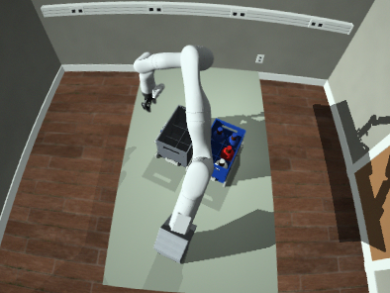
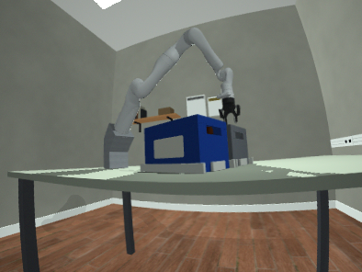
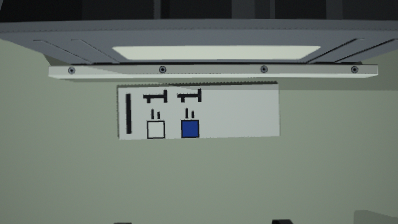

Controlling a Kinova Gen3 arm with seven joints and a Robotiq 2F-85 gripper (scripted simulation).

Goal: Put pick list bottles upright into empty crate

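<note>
Now: hand 230 mm past the white bottle, 420 mm to the left of it and 160 mm above it. Also, from my hand: green-capped bottle (200 mm behind, 330 mm to the right, 160 mm below); then blue crate (130 mm behind, 400 mm to the right, 170 mm below); then grey crate (70 mm behind, 180 mm to the right, 170 mm below).
</note>
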